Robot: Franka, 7 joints.
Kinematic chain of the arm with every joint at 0, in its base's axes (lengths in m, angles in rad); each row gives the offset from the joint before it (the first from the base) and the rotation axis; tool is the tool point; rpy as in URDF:
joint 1: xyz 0 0 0.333 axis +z
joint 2: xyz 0 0 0 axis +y
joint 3: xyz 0 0 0.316 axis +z
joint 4: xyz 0.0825 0 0 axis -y
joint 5: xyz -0.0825 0 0.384 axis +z
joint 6: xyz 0 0 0 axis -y
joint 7: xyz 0.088 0 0 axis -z
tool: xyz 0 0 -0.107 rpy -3.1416 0 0
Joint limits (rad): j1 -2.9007..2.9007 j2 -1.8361..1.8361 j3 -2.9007..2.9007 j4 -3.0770..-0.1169 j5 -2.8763..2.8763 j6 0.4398..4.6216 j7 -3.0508..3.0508
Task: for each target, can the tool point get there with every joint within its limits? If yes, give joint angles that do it. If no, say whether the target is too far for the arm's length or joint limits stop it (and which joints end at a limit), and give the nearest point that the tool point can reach.
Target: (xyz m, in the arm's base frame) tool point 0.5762 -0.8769 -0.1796
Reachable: no: too far | nearest point 0.4233 -0.6442 -0.0436 | short by 0.310 m
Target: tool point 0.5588 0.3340 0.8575
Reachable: yes | joints -2.4455 -1.3565 0.1368 -0.8033 1.8002 2.0752 -2.1653
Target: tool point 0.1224 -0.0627 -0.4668
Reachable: no: joint limits stop it (at a limit: joint 2) | nearest point 0.1467 -0.0752 -0.3474 | short by 0.122 m
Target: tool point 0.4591 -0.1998 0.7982
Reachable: yes | joints 1.9928 0.0606 -2.1988 -1.5833 1.1965 3.7443 -0.9847
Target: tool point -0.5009 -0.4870 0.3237
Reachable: yes | joints 1.4154 -1.4353 1.8449 -1.5095 0.2379 4.2126 -0.3373
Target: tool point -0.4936 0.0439 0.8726
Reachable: yes | joints 0.4157 -0.1326 2.4372 -1.3955 -0.3677 3.9896 -1.8503
